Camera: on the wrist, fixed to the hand. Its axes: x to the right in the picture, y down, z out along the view.
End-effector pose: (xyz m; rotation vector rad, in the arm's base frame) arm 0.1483 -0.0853 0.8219 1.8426 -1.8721 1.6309
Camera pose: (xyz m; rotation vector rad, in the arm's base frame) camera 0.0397 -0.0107 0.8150 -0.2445 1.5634 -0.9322
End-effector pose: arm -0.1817 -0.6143 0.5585 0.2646 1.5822 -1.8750
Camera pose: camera -0.1521 -0.5043 0.4921 0.8862 0.1955 -0.9274
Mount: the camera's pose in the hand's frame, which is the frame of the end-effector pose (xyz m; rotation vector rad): -0.0250 0.0655 -0.1117 0.5676 -0.4504 1.5081
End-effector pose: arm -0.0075 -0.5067 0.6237 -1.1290 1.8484 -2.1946
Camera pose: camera -0.0773 -0.4202 0.5527 0.0464 1.0248 -1.1883
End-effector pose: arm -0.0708 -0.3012 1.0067 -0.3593 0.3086 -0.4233
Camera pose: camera -0.1105 -0.2647 0.8864 0.3808 -0.0472 1.0389
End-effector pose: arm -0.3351 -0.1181 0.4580 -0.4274 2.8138 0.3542
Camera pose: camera -0.3587 -0.0821 0.5827 1.6693 2.0614 -0.1150
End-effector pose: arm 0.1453 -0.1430 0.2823 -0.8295 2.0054 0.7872
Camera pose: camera 0.0571 -0.1827 0.3719 1.2600 1.9865 0.9147
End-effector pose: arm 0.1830 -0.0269 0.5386 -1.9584 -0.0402 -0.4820
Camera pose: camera 0.1409 -0.1490 0.5120 -1.0437 0.8498 0.8692
